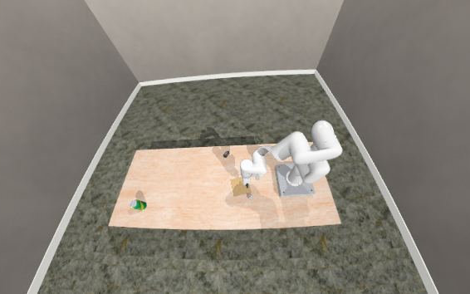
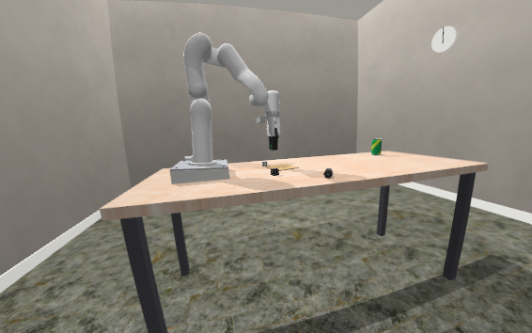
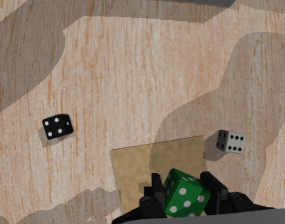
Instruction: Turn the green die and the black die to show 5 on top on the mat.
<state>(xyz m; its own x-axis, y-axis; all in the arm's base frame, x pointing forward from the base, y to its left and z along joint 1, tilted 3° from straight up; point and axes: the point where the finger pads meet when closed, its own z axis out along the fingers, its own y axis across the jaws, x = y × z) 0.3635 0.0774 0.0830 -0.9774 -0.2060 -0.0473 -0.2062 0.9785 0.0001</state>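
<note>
The tan mat lies 12 cm below my hand, 4 cm ahead of it and 1 cm to the left of it. The rest, counted from my hand: white die (11 cm below, 9 cm to the left, 5 cm behind); then green die (1 cm below); then black die (16 cm to the right, 11 cm below, 2 cm behind).
</note>
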